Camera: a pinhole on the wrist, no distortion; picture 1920 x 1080 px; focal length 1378.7 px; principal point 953.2 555.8 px. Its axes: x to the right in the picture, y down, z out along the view. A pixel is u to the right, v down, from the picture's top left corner.
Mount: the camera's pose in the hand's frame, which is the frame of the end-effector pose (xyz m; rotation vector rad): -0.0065 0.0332 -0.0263 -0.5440 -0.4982 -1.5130
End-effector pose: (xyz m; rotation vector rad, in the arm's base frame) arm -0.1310 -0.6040 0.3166 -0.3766 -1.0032 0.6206
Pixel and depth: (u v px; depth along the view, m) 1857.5 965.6 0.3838
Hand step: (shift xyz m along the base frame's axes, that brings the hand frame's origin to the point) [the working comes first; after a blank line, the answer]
In the camera's frame: 0.2517 0.1141 0.3838

-0.3468 0.1365 0.2520
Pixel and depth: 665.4 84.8 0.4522
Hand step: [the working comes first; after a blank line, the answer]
In the camera's frame: -0.0944 -0.1545 0.4522

-0.4160 0.2078 -0.1801
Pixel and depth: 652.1 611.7 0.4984
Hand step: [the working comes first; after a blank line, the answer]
In the camera's frame: -0.1088 0.0202 0.4984

-0.3791 0.3493 -0.0730
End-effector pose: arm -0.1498 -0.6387 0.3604 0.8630 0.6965 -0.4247
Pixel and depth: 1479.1 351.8 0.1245
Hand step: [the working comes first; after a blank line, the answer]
In the camera's frame: 0.0475 -0.0184 0.1245

0.0674 -0.0373 0.1005
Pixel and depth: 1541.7 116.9 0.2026
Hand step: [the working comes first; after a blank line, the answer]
In the camera's frame: 0.0865 -0.0645 0.2026

0.0806 -0.0935 0.1806
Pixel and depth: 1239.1 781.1 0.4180
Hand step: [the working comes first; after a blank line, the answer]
In the camera's frame: 0.0867 0.0683 0.4180

0.3202 -0.1593 0.2288
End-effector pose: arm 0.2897 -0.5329 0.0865 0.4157 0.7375 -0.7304
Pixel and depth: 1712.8 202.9 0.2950
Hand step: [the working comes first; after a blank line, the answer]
In the camera's frame: 0.1625 -0.0755 0.2950

0.1672 -0.0845 0.2698
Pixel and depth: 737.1 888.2 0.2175
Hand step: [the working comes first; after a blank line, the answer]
In the camera's frame: -0.0341 0.0524 0.2175

0.2230 0.0380 0.0627
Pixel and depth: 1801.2 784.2 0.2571
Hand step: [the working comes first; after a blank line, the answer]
In the camera's frame: 0.1581 0.0426 0.2571

0.1956 -0.1314 0.1585
